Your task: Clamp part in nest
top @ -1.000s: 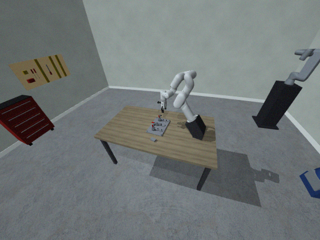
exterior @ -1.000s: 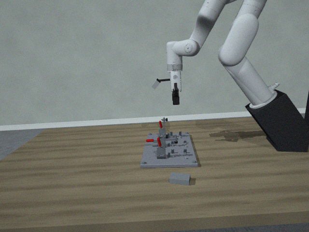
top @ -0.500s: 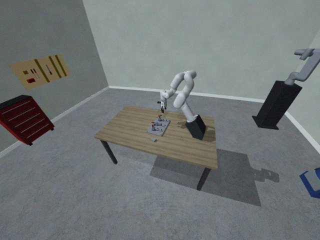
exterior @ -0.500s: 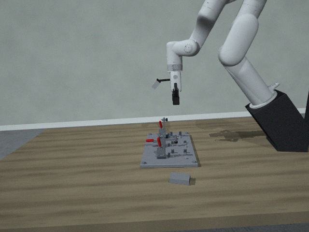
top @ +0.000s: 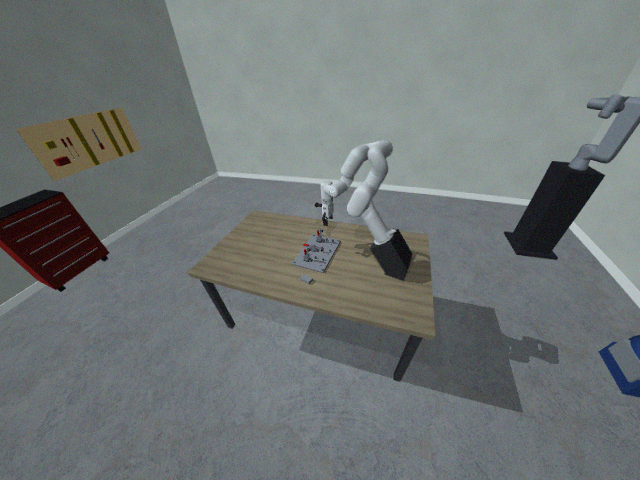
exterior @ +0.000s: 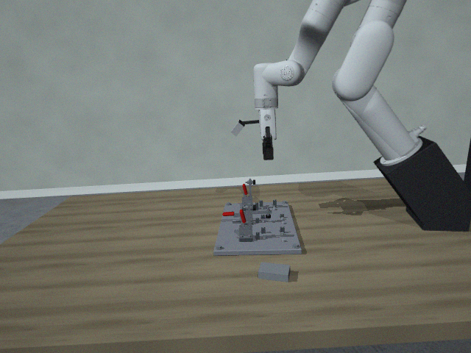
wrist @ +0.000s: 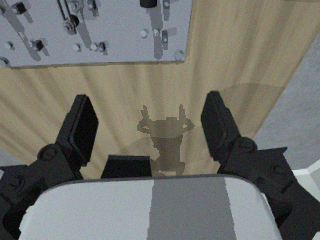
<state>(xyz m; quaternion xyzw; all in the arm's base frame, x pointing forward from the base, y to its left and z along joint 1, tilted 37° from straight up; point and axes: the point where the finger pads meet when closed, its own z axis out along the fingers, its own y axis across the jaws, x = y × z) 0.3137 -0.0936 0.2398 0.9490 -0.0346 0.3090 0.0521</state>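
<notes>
Right now my hand is 5 cm short of the flat grey block, 37 cm to the right of it and 20 cm above it. From my hand the other things lie so: grey fixture plate (6 cm ahead, 10 cm to the left, 21 cm below).
</notes>
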